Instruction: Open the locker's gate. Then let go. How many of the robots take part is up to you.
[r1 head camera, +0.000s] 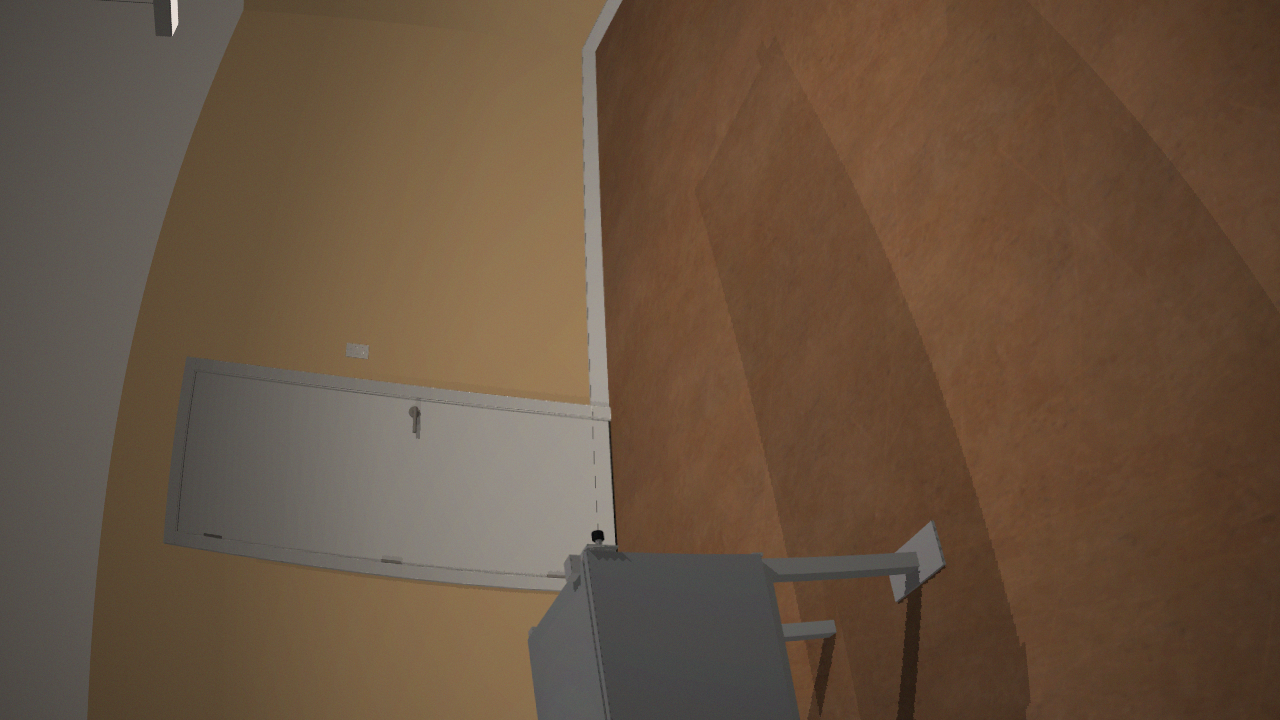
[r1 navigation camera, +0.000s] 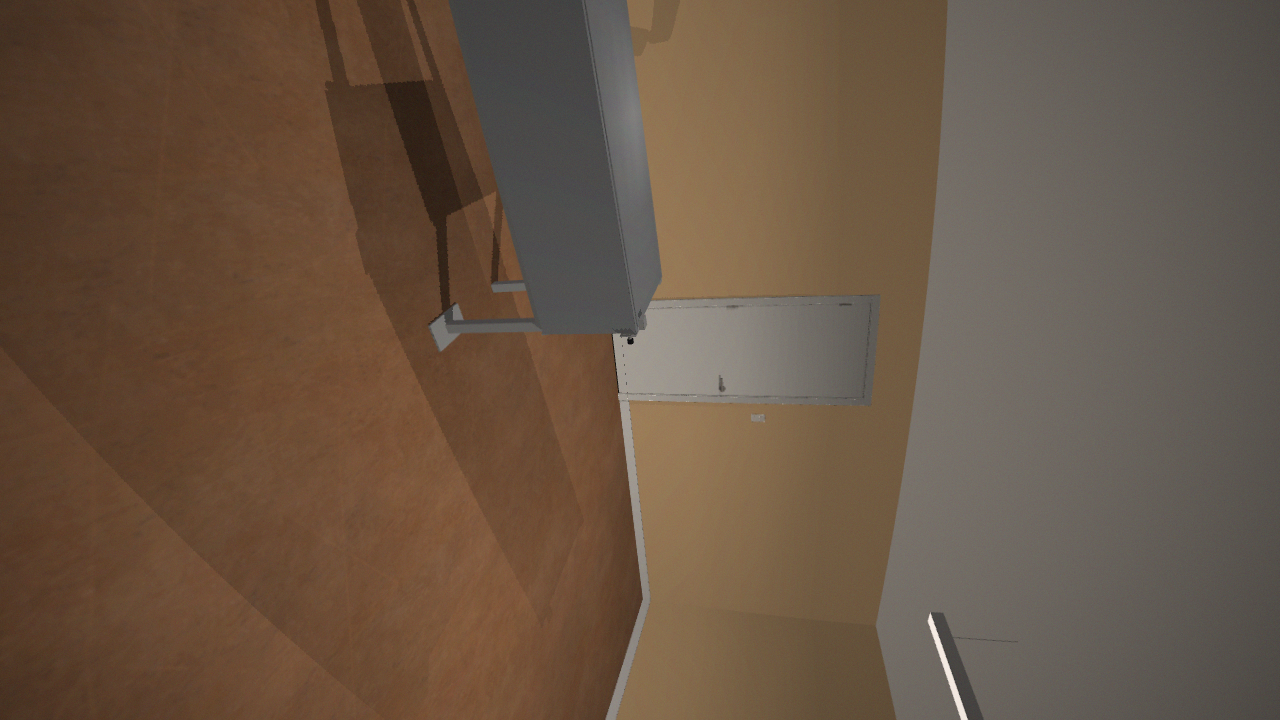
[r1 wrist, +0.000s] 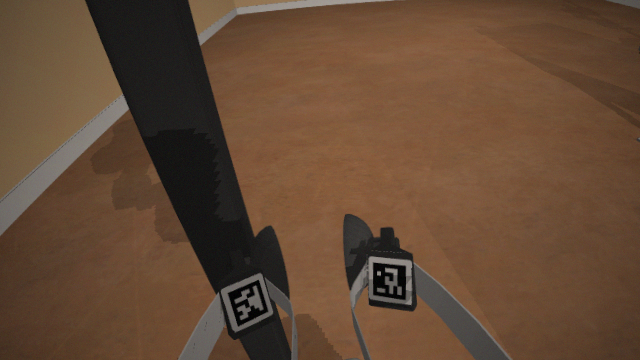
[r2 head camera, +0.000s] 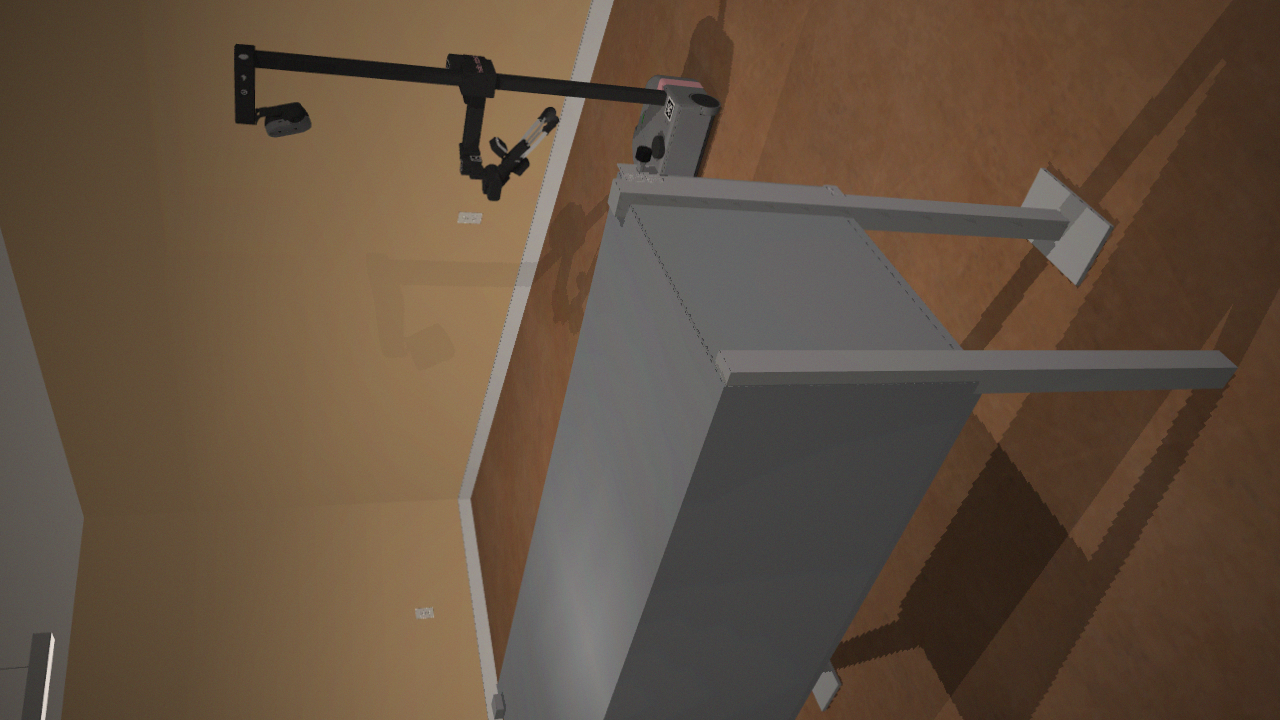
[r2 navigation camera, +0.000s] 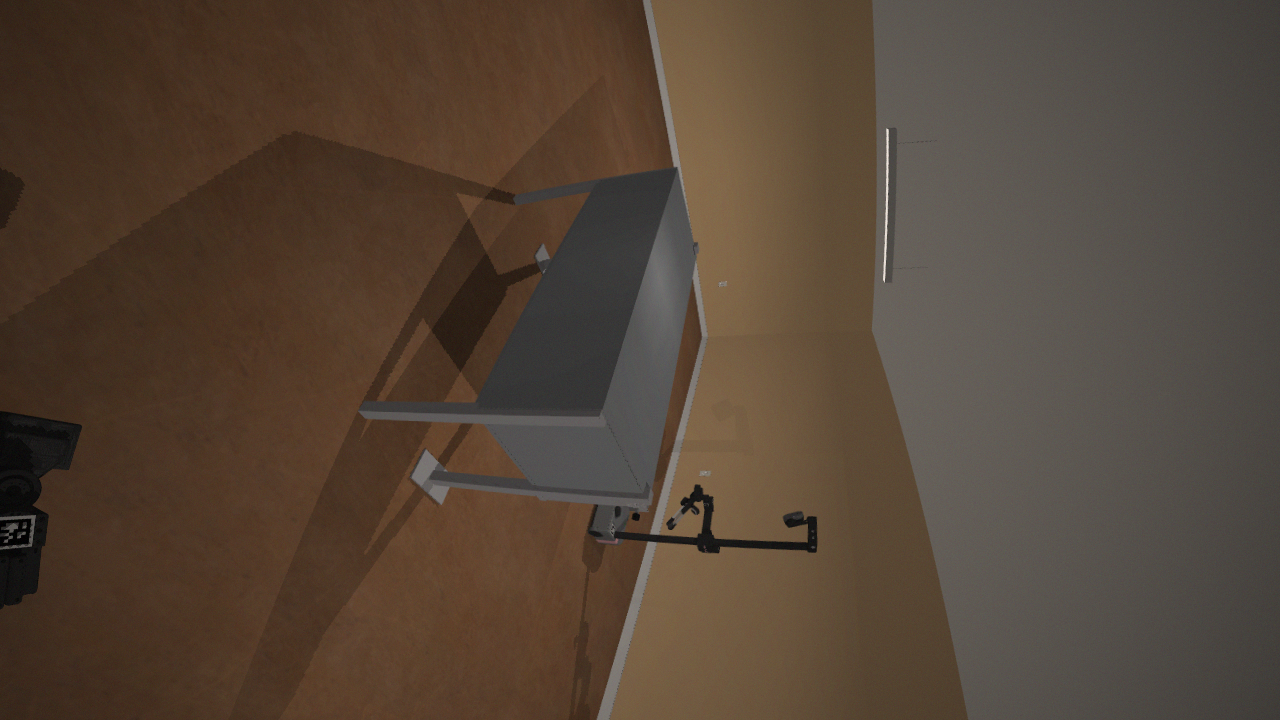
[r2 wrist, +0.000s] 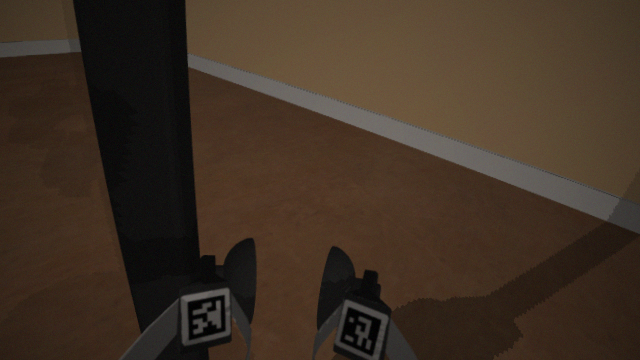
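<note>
The grey locker (r1 head camera: 689, 644) (r1 navigation camera: 554, 161) (r2 head camera: 805, 519) (r2 navigation camera: 572, 313) is a long box raised on legs, with its panels looking flush. An end panel (r2 head camera: 787, 277) (r2 navigation camera: 572, 452) lies between two posts, edged by thin seams. I cannot tell which panel is the gate. A small black knob (r1 head camera: 597, 535) (r1 navigation camera: 630, 340) (r2 head camera: 643, 154) (r2 navigation camera: 636, 516) shows at a top corner. r1's gripper (r1 wrist: 315, 255) is open and empty, above the floor beside its own dark mast, and apart from the locker. r2's gripper (r2 wrist: 287, 280) is open and empty near its own mast, with no locker in the wrist view.
Robot r1 (r2 head camera: 572, 89) (r2 navigation camera: 657, 538) stands beyond the locker, near the wall (r2 head camera: 313, 358). A white room door (r1 head camera: 313, 474) (r1 navigation camera: 787, 349) is in the wall past the locker. The locker's legs (r1 head camera: 841, 567) (r2 head camera: 1074, 368) end at the floor, some on flat foot plates (r2 head camera: 1087, 241).
</note>
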